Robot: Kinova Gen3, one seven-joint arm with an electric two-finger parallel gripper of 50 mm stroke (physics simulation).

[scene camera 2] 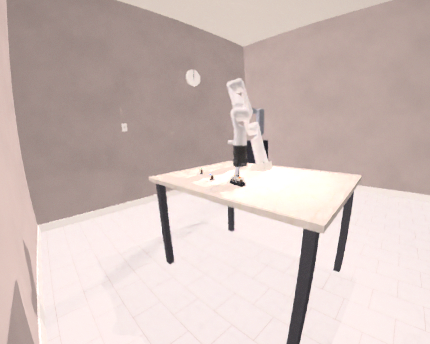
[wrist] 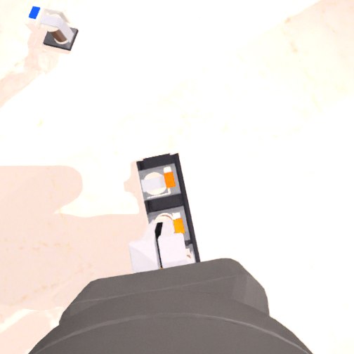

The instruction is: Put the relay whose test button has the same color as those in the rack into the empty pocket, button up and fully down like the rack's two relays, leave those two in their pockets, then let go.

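Pixels of known places: gripper, fingertip midpoint: [scene camera 2: 237,176]; arm's base, origin of the base link: [scene camera 2: 261,163].
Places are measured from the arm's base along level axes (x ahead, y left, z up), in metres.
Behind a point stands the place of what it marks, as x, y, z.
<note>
The black rack [scene camera 2: 241,184] {0.486, 0.226, -0.035} [wrist: 167,202] stands on the table. In the wrist view, one relay with an orange button [wrist: 169,179] sits in the far pocket, and a second orange-button relay [wrist: 179,226] sits in the middle pocket. Part of another grey and white relay [wrist: 189,253] shows in the near pocket; the gripper hides most of it, so its seating cannot be told. My gripper [scene camera 2: 237,176] {0.475, 0.183, 0.000} [wrist: 162,237] is shut and empty, its fingertips low over the rack at the middle and near pockets. A relay with a blue button [wrist: 59,34] lies tilted away from the rack.
In the scene view, two small dark relays [scene camera 2: 201,171] {0.443, -0.211, -0.023} [scene camera 2: 211,177] {0.517, -0.002, -0.024} stand apart on the table [scene camera 2: 300,192] {0.377, 0.530, -0.047}, left of the rack. The arm's base [scene camera 2: 263,165] {0.054, 0.057, -0.005} is at the back edge of the table. The gripper's body covers the bottom of the wrist view.
</note>
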